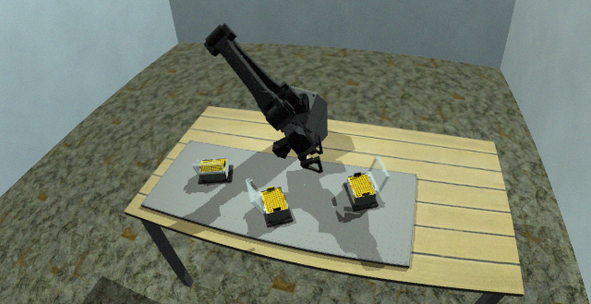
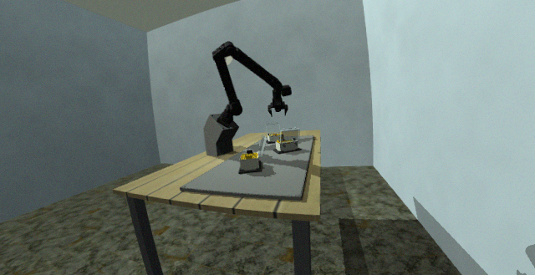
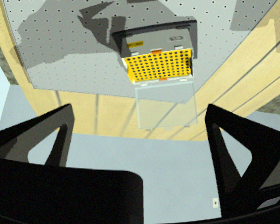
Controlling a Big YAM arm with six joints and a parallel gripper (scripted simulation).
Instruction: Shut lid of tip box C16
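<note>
The tip box lid lies 240 mm to the right of my hand, 120 mm below it and 30 mm ahead of it.
</note>
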